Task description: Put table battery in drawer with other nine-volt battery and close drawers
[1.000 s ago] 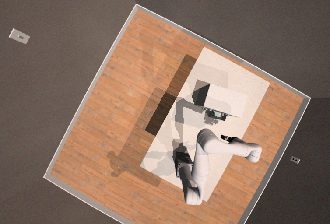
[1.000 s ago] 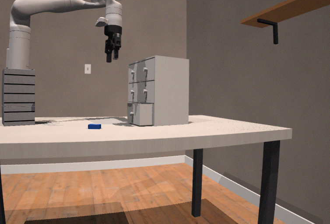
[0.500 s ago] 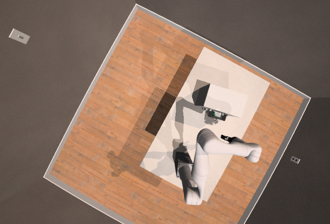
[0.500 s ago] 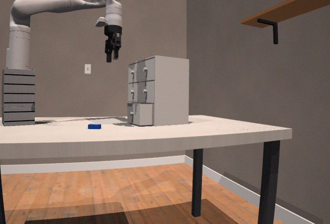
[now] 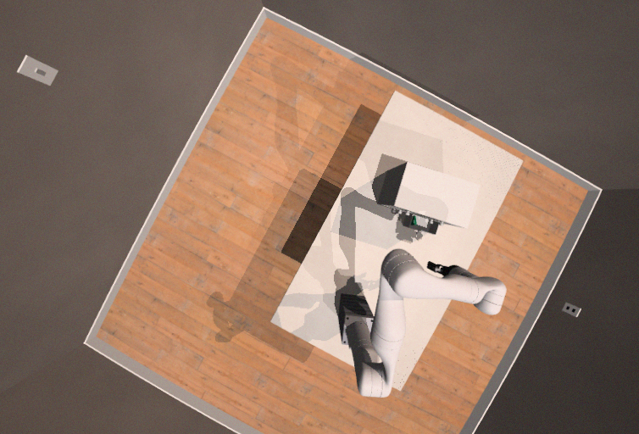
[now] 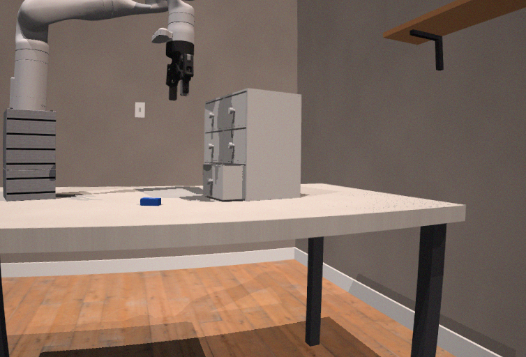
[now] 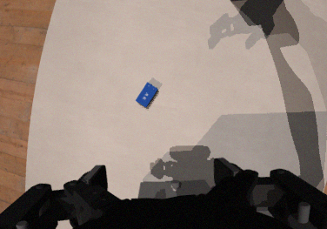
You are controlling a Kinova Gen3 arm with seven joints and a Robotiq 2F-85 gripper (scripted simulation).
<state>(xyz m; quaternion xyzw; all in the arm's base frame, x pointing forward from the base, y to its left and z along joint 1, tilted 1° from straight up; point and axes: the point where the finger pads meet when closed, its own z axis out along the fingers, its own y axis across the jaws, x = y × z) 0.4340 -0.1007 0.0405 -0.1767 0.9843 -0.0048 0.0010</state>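
The blue nine-volt battery lies 8 cm behind my hand, 4 cm to the right of it and 28 cm below it. Round my hand: green block 14 cm ahead, 12 cm to the left, 27 cm below.
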